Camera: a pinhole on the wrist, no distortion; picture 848 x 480 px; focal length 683.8 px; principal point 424.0 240.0 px. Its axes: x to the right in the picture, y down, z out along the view. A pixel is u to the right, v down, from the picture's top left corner.
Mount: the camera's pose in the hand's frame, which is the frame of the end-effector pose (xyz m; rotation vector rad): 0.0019 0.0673 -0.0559 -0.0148 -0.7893 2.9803
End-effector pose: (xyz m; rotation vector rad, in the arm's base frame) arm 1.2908 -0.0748 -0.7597 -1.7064 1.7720 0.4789
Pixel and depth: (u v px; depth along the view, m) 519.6 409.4 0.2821
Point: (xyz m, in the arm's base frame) 1.4460 0.0492 -0.8218
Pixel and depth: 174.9 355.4 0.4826
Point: 1.6032 -0.0125 -1.0629
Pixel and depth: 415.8 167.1 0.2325
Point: 1.3459 0.0250 -0.8728
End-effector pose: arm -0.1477 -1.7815 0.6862 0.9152 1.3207 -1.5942
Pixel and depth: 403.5 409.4 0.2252
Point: -0.2359 -1.8845 0.7392
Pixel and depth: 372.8 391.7 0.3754
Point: -0.3362 -1.9939 0.7807
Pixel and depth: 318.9 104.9 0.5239
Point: -0.2825 -2.2277 0.7344
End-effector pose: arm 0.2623 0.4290 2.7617 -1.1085 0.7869 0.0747
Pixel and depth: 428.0 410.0 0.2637
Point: 0.3810 0.4911 2.8895
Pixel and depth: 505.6 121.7 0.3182
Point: 0.3810 0.6269 2.8692
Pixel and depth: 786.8 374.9 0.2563
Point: 0.2738 0.5467 2.9509
